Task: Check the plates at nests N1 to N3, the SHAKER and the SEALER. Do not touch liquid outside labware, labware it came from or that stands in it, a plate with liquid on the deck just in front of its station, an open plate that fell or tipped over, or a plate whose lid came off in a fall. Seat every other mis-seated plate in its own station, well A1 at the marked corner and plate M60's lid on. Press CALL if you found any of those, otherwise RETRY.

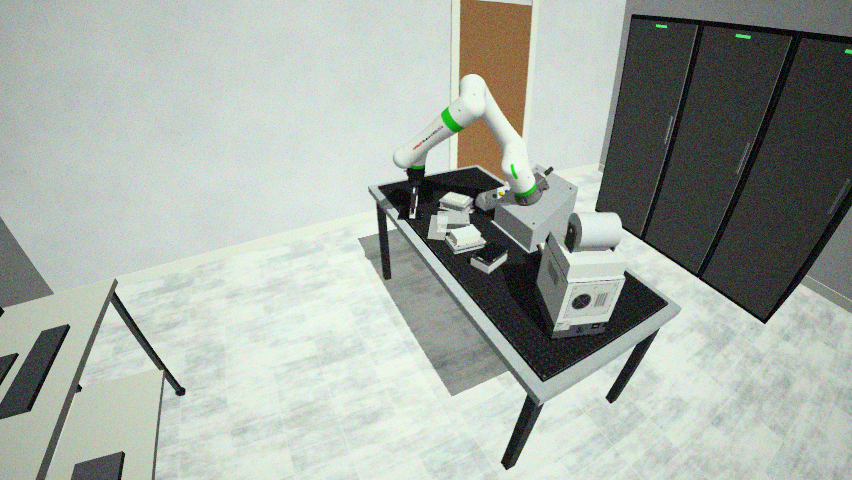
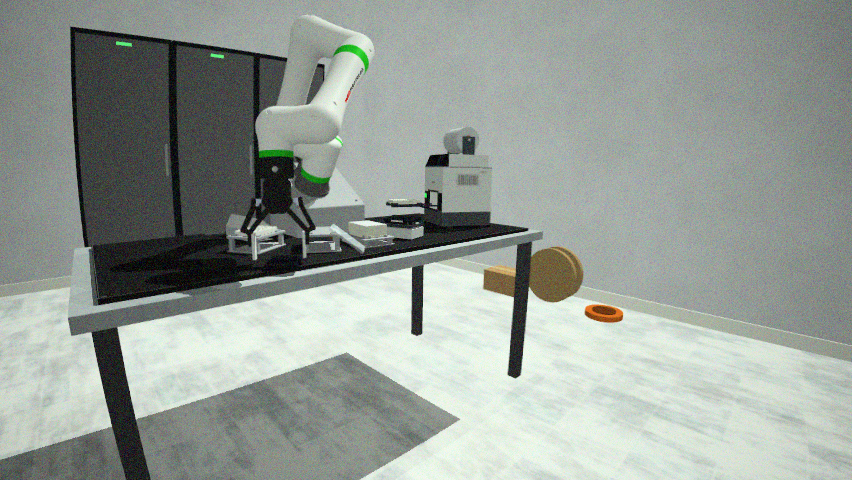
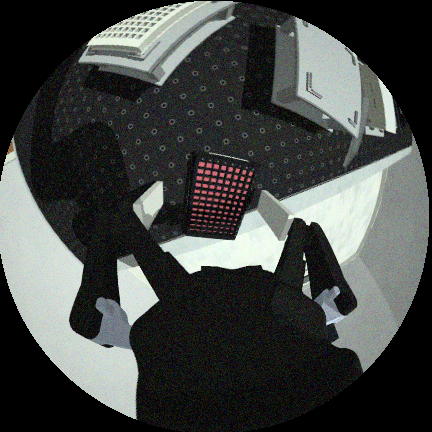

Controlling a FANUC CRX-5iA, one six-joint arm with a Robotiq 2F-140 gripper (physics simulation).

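Frame: origin at the arm's base, x left, y ahead, z down, level; metres.
Where they show: gripper, fingertip midpoint: (image 1: 413, 211) (image 2: 279, 258) (image 3: 212, 195); arm's base at its link origin: (image 1: 528, 194) (image 2: 311, 186).
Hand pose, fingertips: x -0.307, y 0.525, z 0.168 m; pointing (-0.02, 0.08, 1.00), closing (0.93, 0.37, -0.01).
Observation:
Things, the pixels of their centre, and the offset from my fingertips. "*": a spot on its surface instead.
- black plate with red wells, body centre: (image 3: 218, 202) (image 2: 283, 262) (image 1: 410, 214) dz +0.009, dx +0.004, dy +0.017 m
- middle nest at the middle of its body: (image 3: 322, 69) (image 2: 321, 238) (image 1: 453, 221) dz -0.014, dx +0.190, dy -0.156 m
- pale flat piece at the middle of its body: (image 3: 355, 138) (image 2: 347, 238) (image 1: 438, 227) dz -0.025, dx +0.237, dy -0.056 m
- thick white plate at the middle of its body: (image 2: 367, 229) (image 1: 465, 235) dz -0.033, dx +0.361, dy -0.148 m
- shaker at a spot on its surface: (image 2: 405, 231) * dz -0.015, dx +0.511, dy -0.129 m
- sealer at the middle of its body: (image 1: 581, 268) (image 2: 457, 176) dz -0.212, dx +0.949, dy -0.335 m
- button panel at the middle of its body: (image 2: 248, 226) (image 1: 495, 196) dz -0.026, dx +0.028, dy -0.490 m
- sealer's extended carrier at the middle of its body: (image 2: 404, 201) dz -0.098, dx +0.698, dy -0.410 m
- table's front rim at a spot on its surface: (image 2: 298, 280) * dz +0.039, dx +0.014, dy +0.106 m
A black plate with red wells (image 3: 220, 197) lies on the deck at the table's front edge. My gripper (image 1: 412, 213) (image 2: 279, 249) (image 3: 212, 195) is open and low, its fingertips on either side of that plate, with nothing gripped. A white plate (image 1: 456, 198) (image 2: 256, 229) (image 3: 132, 27) sits on the nest nearest the gripper. The middle nest (image 2: 324, 243) (image 3: 330, 65) has a bare top with corner brackets. A pale flat piece (image 1: 438, 226) (image 2: 347, 237) leans at its side. A thick white plate (image 1: 465, 234) (image 2: 367, 227) is on the third nest. The shaker (image 1: 488, 260) (image 2: 405, 231) has a black top. The sealer (image 1: 581, 292) (image 2: 457, 190) stands at the far end.
A grey box (image 1: 536, 208) stands behind the nests by the arm's base, with a button panel (image 1: 494, 196) beside it. The sealer's extended carrier (image 2: 405, 203) reaches towards the shaker. The table's front rim (image 2: 298, 280) runs close to the gripper. Dark cabinets (image 1: 703, 149) stand behind.

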